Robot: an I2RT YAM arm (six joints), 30 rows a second.
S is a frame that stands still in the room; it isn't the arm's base.
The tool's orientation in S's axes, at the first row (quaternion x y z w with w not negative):
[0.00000 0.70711 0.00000 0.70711]
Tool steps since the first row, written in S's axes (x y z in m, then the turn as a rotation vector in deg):
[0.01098 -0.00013 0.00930 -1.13 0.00 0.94]
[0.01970 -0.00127 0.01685 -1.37 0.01 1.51]
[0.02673 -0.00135 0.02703 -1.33 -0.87 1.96]
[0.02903 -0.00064 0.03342 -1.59 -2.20 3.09]
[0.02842 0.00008 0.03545 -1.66 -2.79 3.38]
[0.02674 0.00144 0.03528 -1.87 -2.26 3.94]
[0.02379 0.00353 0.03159 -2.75 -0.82 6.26]
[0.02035 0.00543 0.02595 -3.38 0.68 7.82]
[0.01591 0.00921 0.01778 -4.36 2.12 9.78]
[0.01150 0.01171 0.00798 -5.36 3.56 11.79]
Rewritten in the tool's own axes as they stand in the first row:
[-0.00930 -0.00013 0.01098 -0.94 0.00 -1.13]
[-0.01685 -0.00127 0.01970 -1.51 0.01 -1.37]
[-0.02703 -0.00135 0.02673 -1.96 -0.87 -1.33]
[-0.03342 -0.00064 0.02903 -3.09 -2.20 -1.59]
[-0.03545 0.00008 0.02842 -3.38 -2.79 -1.66]
[-0.03528 0.00144 0.02674 -3.94 -2.26 -1.87]
[-0.03159 0.00353 0.02379 -6.26 -0.82 -2.75]
[-0.02595 0.00543 0.02035 -7.82 0.68 -3.38]
[-0.01778 0.00921 0.01591 -9.78 2.12 -4.36]
[-0.00798 0.01171 0.01150 -11.79 3.56 -5.36]

